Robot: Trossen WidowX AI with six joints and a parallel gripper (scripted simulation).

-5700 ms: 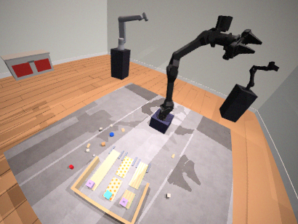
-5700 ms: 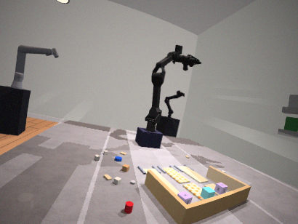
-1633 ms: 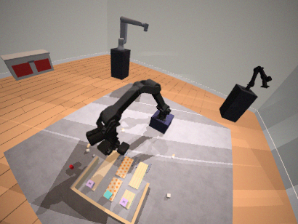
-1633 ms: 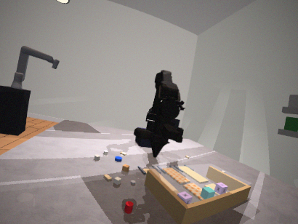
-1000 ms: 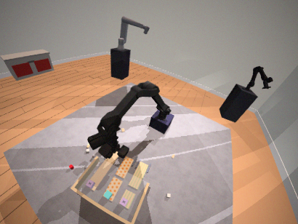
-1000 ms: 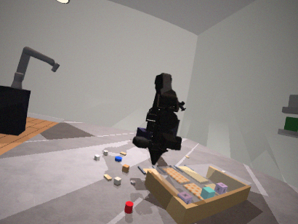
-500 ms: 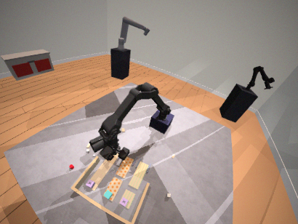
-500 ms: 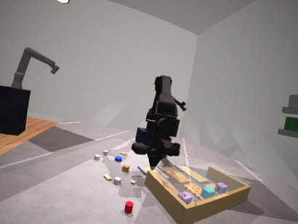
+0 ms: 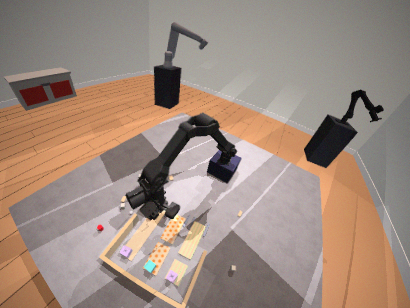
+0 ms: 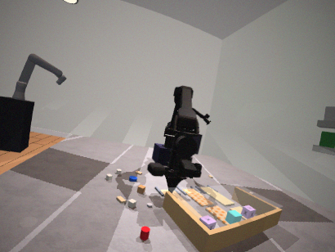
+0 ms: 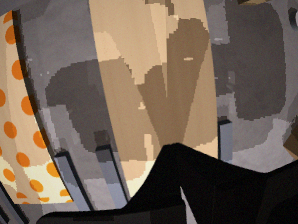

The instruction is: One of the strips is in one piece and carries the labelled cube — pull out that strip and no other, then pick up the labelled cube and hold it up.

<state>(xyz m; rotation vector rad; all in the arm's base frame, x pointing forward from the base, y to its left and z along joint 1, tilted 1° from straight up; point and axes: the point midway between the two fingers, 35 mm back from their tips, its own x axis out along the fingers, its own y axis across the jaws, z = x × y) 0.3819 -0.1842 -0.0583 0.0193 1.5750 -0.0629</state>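
The blue disc lies 12 cm behind my gripper tip and 10 cm to the right of it. Round my gripper tip: red cylinder 18 cm ahead, 17 cm to the right.
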